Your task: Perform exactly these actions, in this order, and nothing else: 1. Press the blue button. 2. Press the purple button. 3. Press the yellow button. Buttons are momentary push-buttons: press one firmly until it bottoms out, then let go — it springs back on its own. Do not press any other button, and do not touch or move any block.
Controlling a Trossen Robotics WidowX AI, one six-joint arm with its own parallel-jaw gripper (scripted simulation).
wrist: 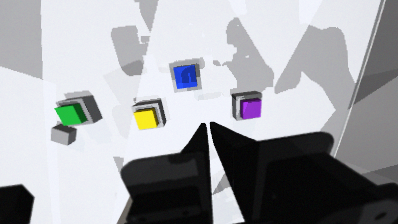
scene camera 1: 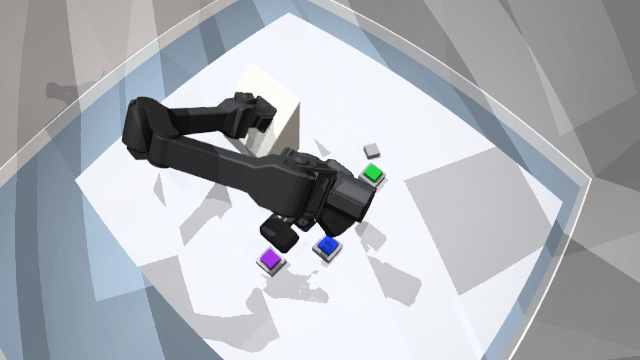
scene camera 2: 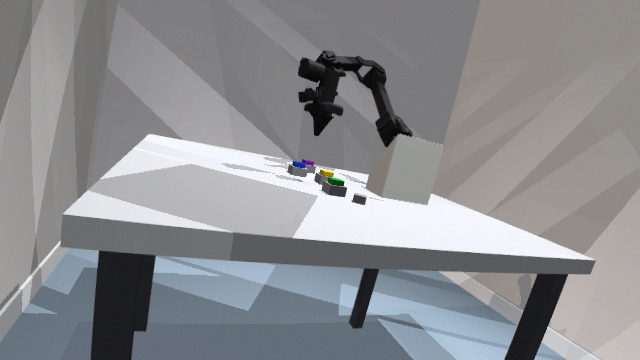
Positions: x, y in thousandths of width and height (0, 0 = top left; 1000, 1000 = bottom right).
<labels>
gripper: wrist 521, 565; scene camera 1 482, 618; scene camera 2 495, 376
</labels>
